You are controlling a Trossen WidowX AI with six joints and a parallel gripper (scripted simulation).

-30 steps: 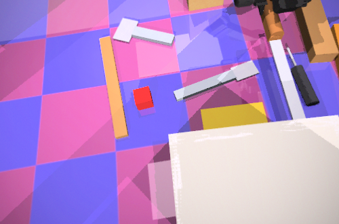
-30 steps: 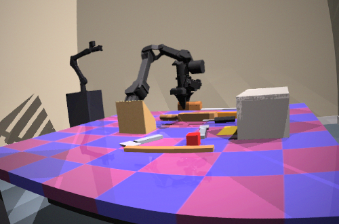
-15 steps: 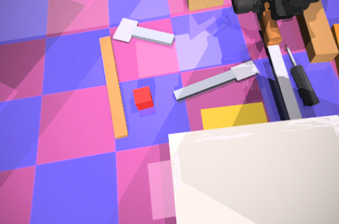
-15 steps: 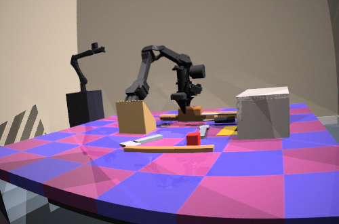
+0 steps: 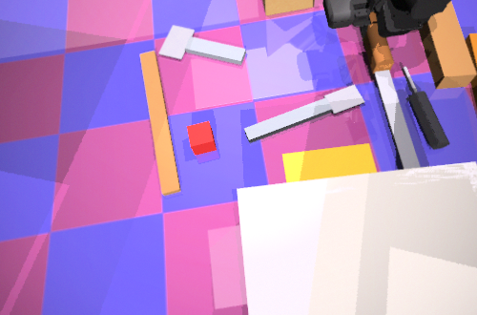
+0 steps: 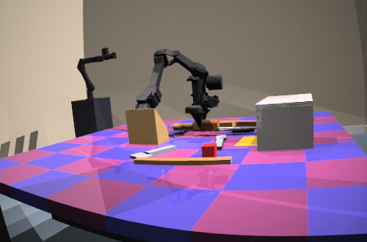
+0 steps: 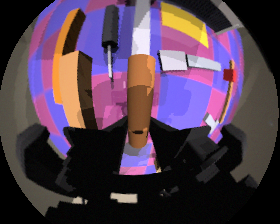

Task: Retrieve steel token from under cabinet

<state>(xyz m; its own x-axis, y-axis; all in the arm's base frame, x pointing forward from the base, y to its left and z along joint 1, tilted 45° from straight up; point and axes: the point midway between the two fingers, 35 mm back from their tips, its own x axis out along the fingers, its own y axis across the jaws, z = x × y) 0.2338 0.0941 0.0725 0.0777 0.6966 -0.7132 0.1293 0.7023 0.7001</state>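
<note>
The black screwdriver is 140 mm ahead of my gripper tip, 40 mm to the left of it and 30 mm below it. From my gripper tip the other things lie so: grey t-shaped tool: 320 mm to the right, 100 mm behind, 30 mm below; then wooden block: 140 mm to the left, 50 mm behind, 20 mm below; then grey paddle-ended bar: 140 mm to the right, 110 mm ahead, 30 mm below.
</note>
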